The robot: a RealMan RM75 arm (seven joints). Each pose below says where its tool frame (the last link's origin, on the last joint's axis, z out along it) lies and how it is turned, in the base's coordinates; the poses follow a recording.
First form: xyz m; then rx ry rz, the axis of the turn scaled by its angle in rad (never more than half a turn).
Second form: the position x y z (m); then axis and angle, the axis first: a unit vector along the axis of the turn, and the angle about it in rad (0 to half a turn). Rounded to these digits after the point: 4 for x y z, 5 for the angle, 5 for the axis.
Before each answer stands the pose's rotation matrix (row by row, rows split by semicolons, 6 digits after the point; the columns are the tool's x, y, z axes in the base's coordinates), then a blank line. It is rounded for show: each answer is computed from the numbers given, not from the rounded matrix.
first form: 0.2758 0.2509 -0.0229 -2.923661 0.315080 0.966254
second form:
0.784490 -0.206652 -0.584696; -0.177743 -0.978215 0.107256; -0.594123 0.019784 -0.804131

0.2758 0.2509 -0.0229 -0.94456 0.10179 0.31217 3.09527
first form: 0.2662 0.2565 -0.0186 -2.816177 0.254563 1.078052
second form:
0.732925 -0.197062 -0.651144; -0.115025 -0.979244 0.166886; -0.670515 -0.047417 -0.740379

0.2662 0.2565 -0.0186 -0.93060 0.08412 0.35624 3.02619
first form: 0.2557 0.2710 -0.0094 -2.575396 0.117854 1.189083
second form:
0.653769 -0.198370 -0.730230; 0.051168 -0.951228 0.304216; -0.754962 -0.236251 -0.611733

0.2557 0.2710 -0.0094 -0.90712 0.04151 0.41882 2.83910
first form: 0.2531 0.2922 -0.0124 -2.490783 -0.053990 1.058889
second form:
0.707451 -0.129677 -0.694764; 0.199670 -0.906307 0.372477; -0.677972 -0.402232 -0.615275

0.2531 0.2922 -0.0124 -0.92011 -0.01994 0.39116 2.70706
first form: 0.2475 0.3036 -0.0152 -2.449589 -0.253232 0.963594
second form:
0.733292 -0.007110 -0.679876; 0.340449 -0.861720 0.376209; -0.588538 -0.507334 -0.629472

0.2475 0.3036 -0.0152 -0.92631 -0.09576 0.36438 2.64445
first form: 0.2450 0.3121 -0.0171 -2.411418 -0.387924 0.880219
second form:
0.745364 0.081555 -0.661651; 0.433319 -0.813505 0.387871; -0.506624 -0.575811 -0.641696

0.2450 0.3121 -0.0171 -0.92883 -0.14942 0.33904 2.59619
